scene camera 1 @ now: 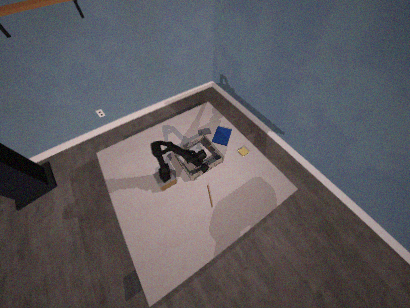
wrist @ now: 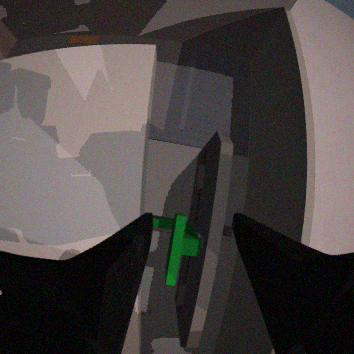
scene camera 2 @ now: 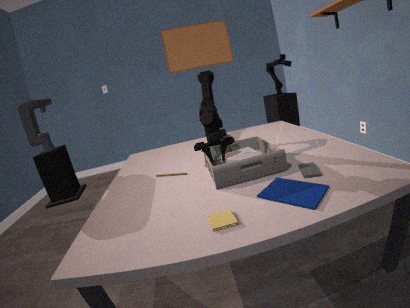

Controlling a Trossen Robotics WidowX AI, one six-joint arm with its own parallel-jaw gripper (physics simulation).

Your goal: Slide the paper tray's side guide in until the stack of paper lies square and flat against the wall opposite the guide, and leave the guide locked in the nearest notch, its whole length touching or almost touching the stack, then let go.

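The grey paper tray stands on the table. In the wrist view, the white paper stack lies at the left, its near edge partly hidden by the left finger. The side guide, a slim grey upright plate, stands to its right with a strip of tray floor between them. A green latch piece sits on the guide's stack side. My gripper is open, pointing down into the tray, with one finger on each side of the guide and latch. Whether a finger touches them cannot be told.
The tray's side wall rises right of the guide. On the table are a blue folder, a yellow pad, a small grey block and a thin wooden stick.
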